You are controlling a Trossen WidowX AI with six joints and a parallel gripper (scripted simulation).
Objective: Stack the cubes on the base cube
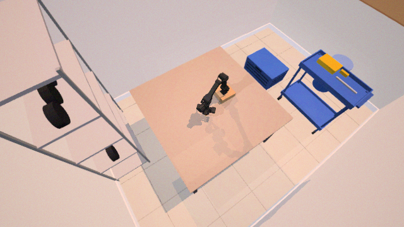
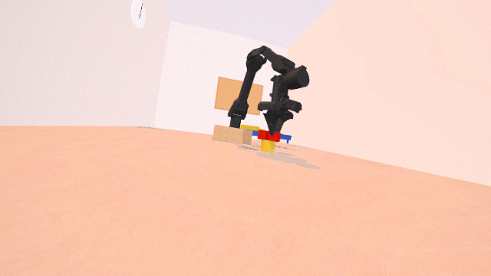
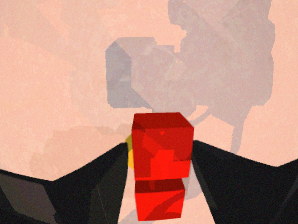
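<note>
The yellow cube lies 20 mm behind my gripper tip, 10 mm to the right of it and 40 mm below it.
</note>
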